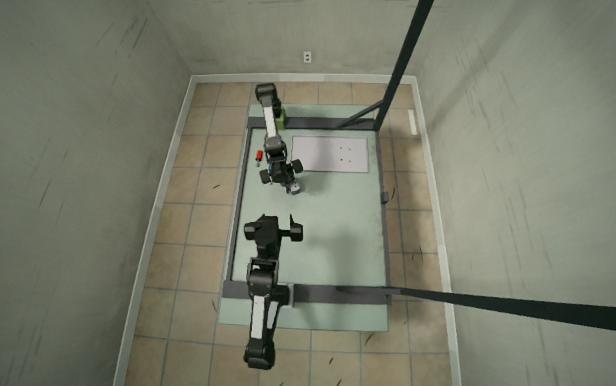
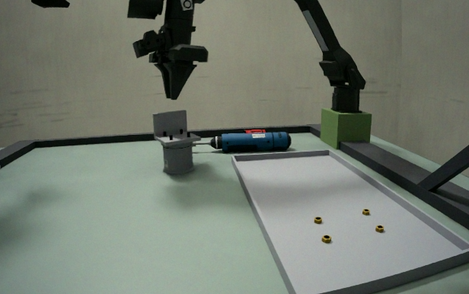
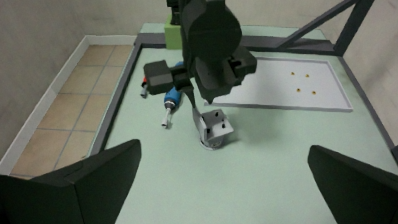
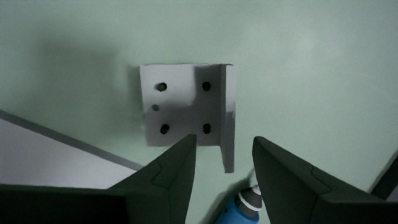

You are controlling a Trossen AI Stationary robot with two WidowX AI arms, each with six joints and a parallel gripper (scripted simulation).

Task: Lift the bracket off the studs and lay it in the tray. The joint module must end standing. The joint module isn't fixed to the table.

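My right hand is 10 cm above the grey L-shaped bracket and 3 cm past it. Also, from my right hand: grey joint module (14 cm below, 3 cm behind); then tray (24 cm behind, 19 cm to the right, 16 cm below); then red-handled tool (20 cm to the right, 15 cm below, 15 cm ahead).
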